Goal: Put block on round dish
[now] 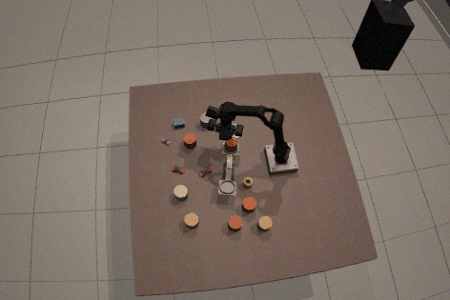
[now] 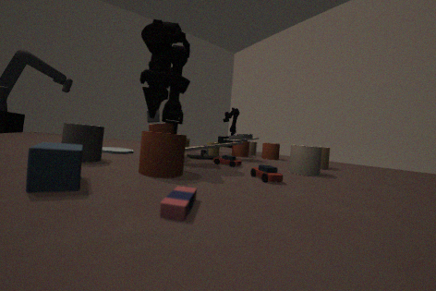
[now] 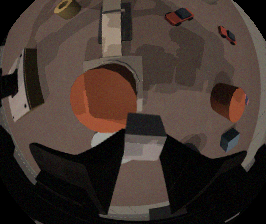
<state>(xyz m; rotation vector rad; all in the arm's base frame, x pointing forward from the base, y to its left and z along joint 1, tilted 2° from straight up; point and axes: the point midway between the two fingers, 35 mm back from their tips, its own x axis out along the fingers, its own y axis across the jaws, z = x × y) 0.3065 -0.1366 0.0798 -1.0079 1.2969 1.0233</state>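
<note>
My gripper tip is now 7 cm past the round dish, 9 cm to the left of it and 10 cm above it. Round my gripper tip: balance beam (1 cm behind, 17 cm to the left, 6 cm below); yellow block (11 cm behind, 25 cm to the left, 8 cm below).
</note>
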